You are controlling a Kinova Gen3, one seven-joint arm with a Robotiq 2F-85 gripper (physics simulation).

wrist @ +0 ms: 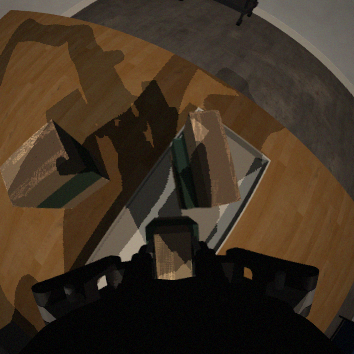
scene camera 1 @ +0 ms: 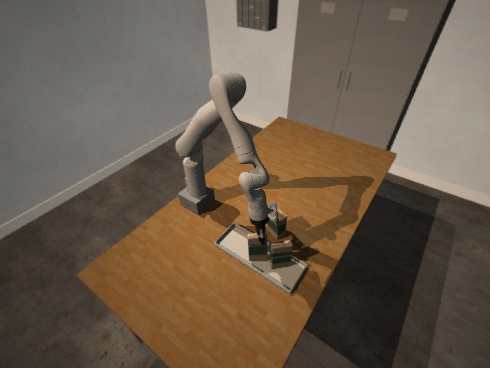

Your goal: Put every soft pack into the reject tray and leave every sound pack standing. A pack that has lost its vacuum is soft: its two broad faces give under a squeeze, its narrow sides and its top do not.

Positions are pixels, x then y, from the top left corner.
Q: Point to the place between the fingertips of my gripper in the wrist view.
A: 173,248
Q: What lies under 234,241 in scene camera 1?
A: A reject tray.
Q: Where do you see a reject tray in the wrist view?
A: At 155,196
